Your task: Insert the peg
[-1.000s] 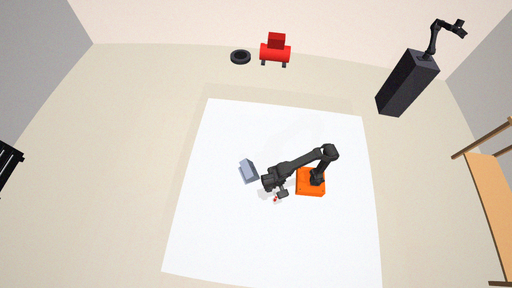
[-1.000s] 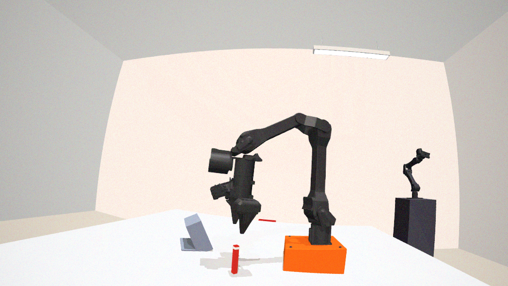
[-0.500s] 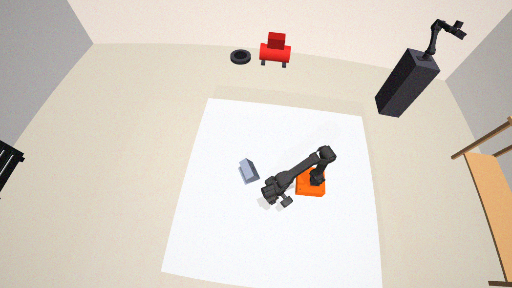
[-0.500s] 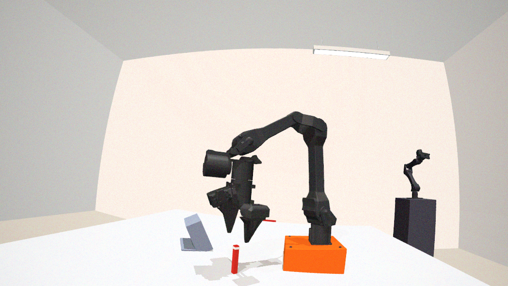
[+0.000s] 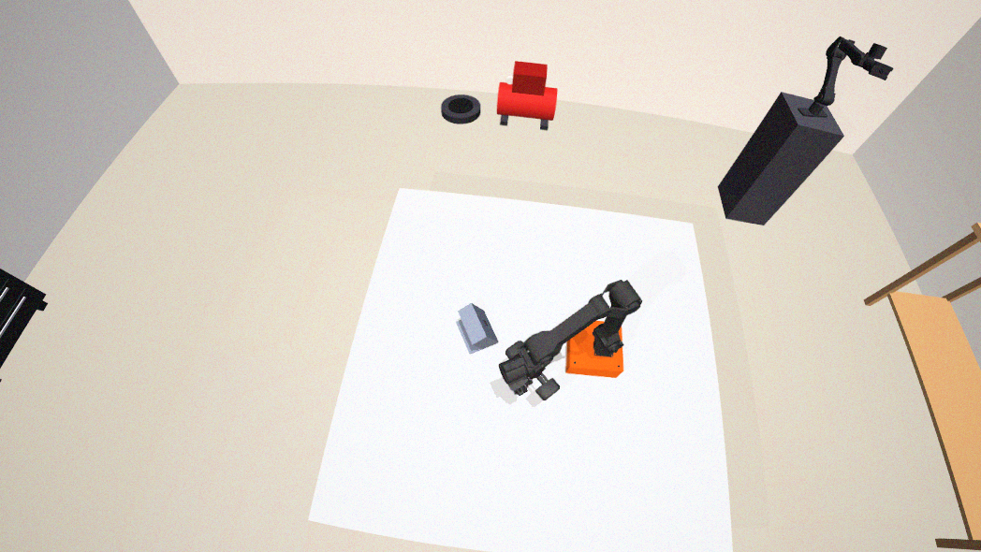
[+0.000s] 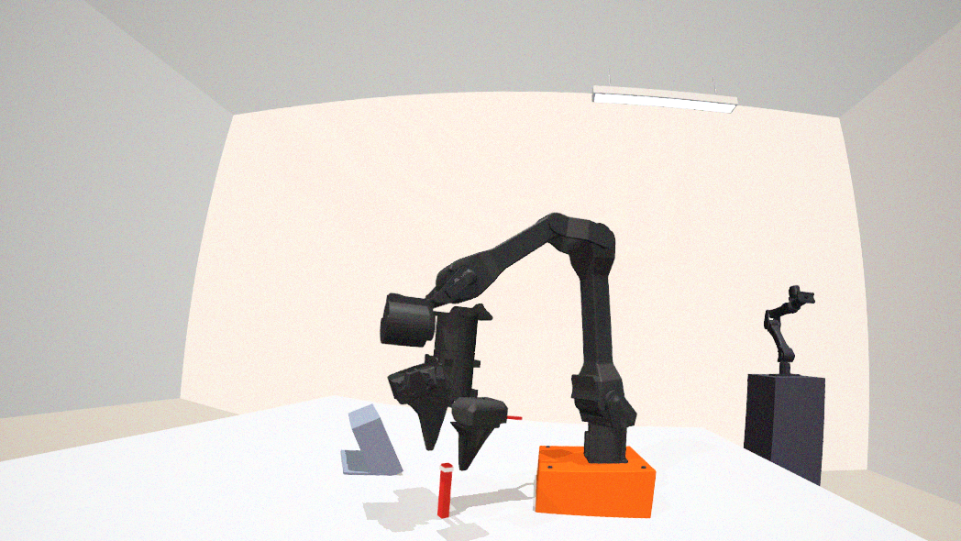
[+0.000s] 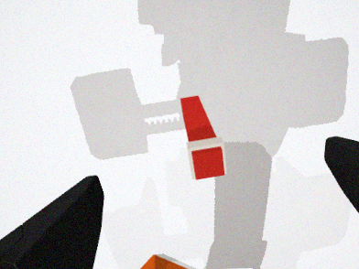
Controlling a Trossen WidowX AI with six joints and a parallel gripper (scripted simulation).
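The peg is 30 mm below my gripper tip. Also, from my gripper tip: panel (180 mm ahead, 160 mm to the right, 40 mm below).
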